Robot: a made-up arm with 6 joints.
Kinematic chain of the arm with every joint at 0, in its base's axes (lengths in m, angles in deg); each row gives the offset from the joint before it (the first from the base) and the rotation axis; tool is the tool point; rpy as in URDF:
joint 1: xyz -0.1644 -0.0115 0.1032 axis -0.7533 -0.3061 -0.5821
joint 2: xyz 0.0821 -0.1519 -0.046 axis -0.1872 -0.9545 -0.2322
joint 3: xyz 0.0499 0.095 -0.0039 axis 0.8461 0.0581 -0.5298
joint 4: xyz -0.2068 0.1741 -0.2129 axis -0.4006 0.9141 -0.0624
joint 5: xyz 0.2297 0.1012 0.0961 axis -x
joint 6: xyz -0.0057 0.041 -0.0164 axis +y
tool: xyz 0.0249 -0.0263 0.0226 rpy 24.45 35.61 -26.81
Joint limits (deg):
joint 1: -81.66..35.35
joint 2: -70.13..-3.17
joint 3: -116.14..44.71
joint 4: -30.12..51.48
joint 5: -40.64..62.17
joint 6: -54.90..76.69
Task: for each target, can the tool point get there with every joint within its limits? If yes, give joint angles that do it. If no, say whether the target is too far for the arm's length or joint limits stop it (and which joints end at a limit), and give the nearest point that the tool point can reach.
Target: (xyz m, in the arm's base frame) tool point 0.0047 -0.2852 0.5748
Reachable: no: joint limits stop it (at a limit: joint 1, joint 2, joint 4, joint 6) | nearest point -0.1703 -0.0383 0.2869 | short by 0.418 m
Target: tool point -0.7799 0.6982 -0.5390
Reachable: no: too far | nearest point -0.4175 0.3388 -0.2235 | short by 0.600 m
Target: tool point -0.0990 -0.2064 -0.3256
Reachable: yes | joints -7.41 -20.27 -91.82 38.63 -23.11 -35.67
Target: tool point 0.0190 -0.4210 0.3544
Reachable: no: joint limits stop it (at a limit: joint 1, joint 2, joint 3, joint 4, joint 5, joint 6) | nearest point -0.0196 -0.5516 0.1450 | short by 0.250 m
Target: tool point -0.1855 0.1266 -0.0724
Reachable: yes | joints 2.61 -20.24 -35.75 -14.21 -32.84 -33.41
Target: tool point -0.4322 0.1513 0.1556
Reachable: yes | joints -56.19 -53.88 -7.97 23.21 47.12 -39.28
